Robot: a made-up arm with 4 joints.
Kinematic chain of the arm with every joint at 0, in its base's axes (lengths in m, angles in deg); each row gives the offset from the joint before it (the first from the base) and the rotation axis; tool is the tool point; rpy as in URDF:
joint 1: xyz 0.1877 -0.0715 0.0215 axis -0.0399 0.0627 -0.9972
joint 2: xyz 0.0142 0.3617 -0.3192 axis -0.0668 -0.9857 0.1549
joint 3: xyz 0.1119 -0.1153 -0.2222 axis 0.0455 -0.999 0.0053
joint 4: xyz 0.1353 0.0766 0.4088 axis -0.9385 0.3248 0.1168
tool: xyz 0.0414 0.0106 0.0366 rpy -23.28 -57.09 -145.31
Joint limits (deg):
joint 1: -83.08..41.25
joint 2: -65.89..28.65
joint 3: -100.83..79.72
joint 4: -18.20..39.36
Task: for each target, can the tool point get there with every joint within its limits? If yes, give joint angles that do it. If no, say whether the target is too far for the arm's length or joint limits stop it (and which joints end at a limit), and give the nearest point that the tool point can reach.
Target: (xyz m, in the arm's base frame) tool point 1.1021 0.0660 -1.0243
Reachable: no: too far | nearest point 0.8053 0.0272 -0.7734 | short by 0.391 m
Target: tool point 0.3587 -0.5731 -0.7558
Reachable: no: joint limits stop it (at a limit: joint 1, joint 4) | nearest point 0.6233 -0.1181 -0.7081 | short by 0.528 m
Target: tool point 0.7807 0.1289 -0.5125
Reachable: yes | joints 12.38 -14.08 -49.48 2.84
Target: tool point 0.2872 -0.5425 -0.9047
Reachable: no: joint limits stop it (at a limit: joint 1, joint 4) | nearest point 0.5867 -0.0794 -0.8210 | short by 0.558 m
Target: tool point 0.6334 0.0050 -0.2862
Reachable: yes | joints 31.56 -37.61 5.20 19.46
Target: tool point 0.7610 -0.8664 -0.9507
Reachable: no: too far | nearest point 0.8155 -0.2170 -0.7370 | short by 0.686 m
